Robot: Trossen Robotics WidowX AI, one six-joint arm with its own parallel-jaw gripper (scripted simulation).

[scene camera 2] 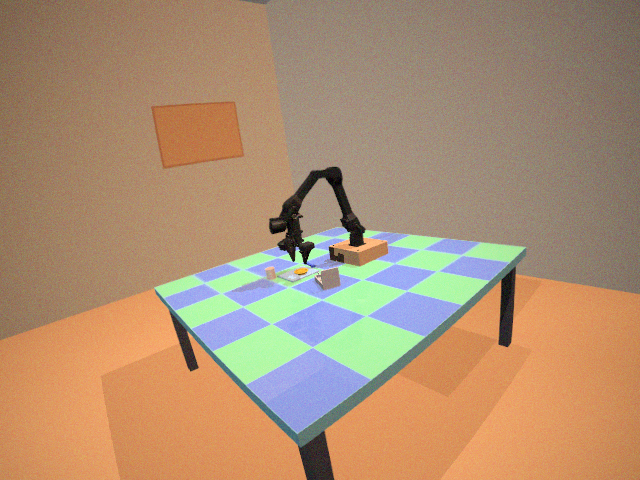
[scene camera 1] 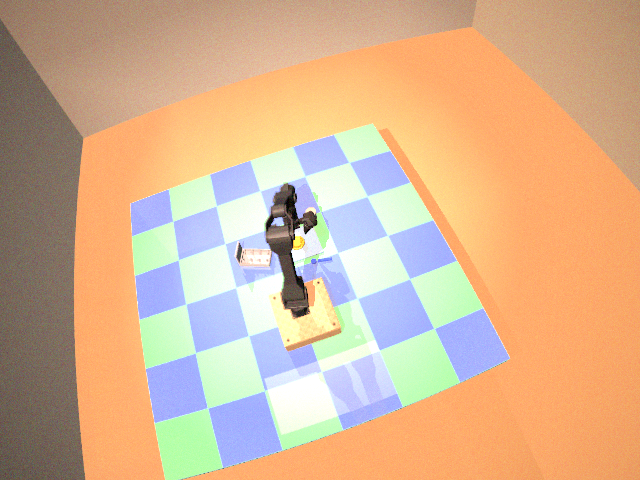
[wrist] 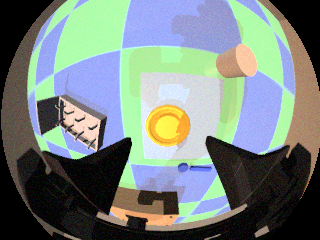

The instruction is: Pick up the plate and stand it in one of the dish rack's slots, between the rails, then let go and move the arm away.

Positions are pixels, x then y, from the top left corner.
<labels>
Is my gripper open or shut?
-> Open.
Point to a dish rack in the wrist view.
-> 85, 124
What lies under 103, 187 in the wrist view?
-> My gripper.
</labels>
